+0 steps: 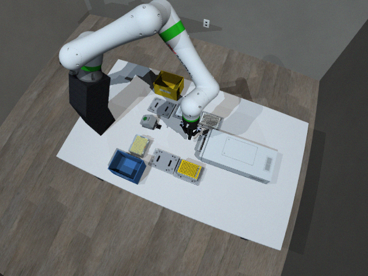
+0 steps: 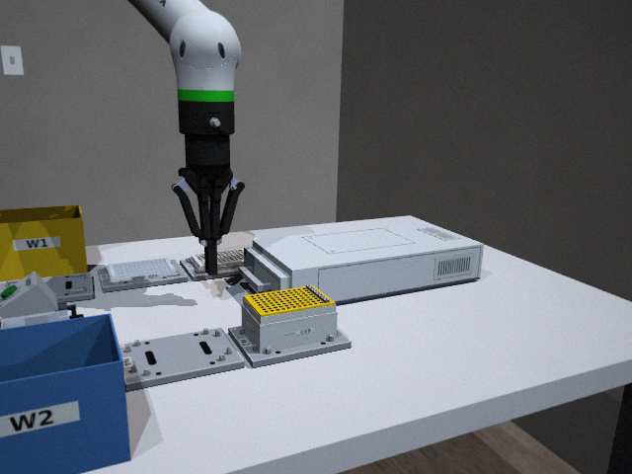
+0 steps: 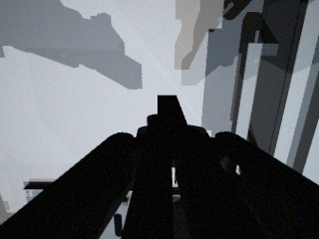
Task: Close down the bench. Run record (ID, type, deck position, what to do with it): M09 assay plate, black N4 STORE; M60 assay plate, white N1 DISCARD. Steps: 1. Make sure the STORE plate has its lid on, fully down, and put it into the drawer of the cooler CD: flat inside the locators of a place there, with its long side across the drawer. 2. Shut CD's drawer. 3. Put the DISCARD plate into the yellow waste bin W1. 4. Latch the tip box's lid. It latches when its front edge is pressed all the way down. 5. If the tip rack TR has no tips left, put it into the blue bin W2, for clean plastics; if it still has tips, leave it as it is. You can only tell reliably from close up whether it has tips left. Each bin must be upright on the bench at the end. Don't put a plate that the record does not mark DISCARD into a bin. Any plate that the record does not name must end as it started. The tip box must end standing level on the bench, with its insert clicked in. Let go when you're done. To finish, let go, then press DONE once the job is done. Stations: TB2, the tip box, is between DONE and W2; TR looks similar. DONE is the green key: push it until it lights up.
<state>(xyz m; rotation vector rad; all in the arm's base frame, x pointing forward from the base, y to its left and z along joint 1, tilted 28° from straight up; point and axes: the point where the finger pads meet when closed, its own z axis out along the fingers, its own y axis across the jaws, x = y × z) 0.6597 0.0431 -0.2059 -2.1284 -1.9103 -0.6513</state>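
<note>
Now: hand 9 cm short of the white plate, 18 cm to the right of it and 7 cm above it. From my hand the other things lie so: cooler drawer (22 cm ahead, 1 cm to the right, 6 cm below); black plate (19 cm ahead, 1 cm to the right, 7 cm below); yellow-topped tip rack TR (5 cm ahead, 20 cm to the right, 4 cm below).
</note>
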